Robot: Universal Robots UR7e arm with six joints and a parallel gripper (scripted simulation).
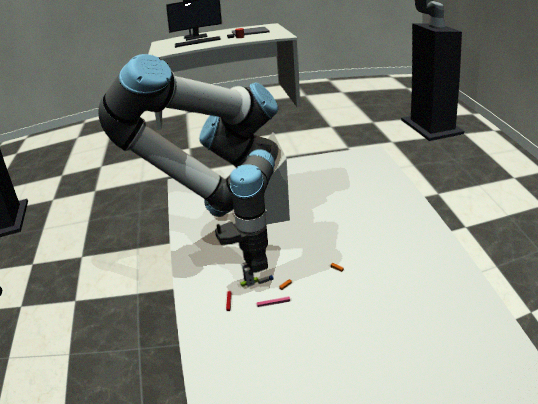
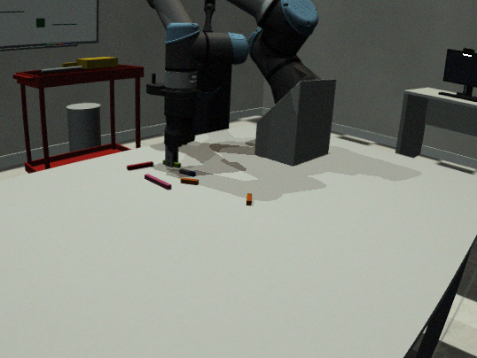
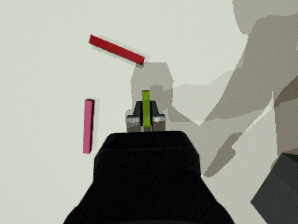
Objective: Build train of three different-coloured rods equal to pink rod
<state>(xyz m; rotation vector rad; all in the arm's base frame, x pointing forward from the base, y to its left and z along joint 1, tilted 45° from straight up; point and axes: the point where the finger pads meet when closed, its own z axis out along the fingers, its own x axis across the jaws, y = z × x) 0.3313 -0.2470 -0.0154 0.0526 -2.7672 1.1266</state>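
My gripper is now 1 cm above the lime rod. The rest, counted from my hand: red rod: 4 cm ahead, 7 cm to the right, 3 cm below; then grey rod: 4 cm to the left, 3 cm below; then blue rod: 1 cm behind, 6 cm to the left, 3 cm below.
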